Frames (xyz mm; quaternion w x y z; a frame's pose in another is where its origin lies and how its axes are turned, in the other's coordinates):
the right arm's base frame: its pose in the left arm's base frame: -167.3 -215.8 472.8 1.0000 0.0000 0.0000 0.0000
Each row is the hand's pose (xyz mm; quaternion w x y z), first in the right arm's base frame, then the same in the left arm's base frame.
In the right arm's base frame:
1: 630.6 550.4 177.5 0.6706 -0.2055 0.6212 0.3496
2: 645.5 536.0 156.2 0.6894 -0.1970 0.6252 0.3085
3: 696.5 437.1 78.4 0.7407 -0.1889 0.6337 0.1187
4: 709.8 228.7 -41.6 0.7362 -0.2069 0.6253 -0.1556
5: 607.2 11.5 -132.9 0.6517 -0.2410 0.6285 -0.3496
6: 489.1 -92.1 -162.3 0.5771 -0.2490 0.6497 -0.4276
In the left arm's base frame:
1: 463.3 334.6 650.3 0.6706 -0.2055 0.6212 0.3496
2: 478.2 320.2 629.0 0.6894 -0.1970 0.6252 0.3085
3: 529.2 221.3 551.2 0.7407 -0.1889 0.6337 0.1187
4: 542.5 12.9 431.2 0.7362 -0.2069 0.6253 -0.1556
5: 439.9 -204.3 339.9 0.6517 -0.2410 0.6285 -0.3496
6: 321.8 -307.9 310.5 0.5771 -0.2490 0.6497 -0.4276

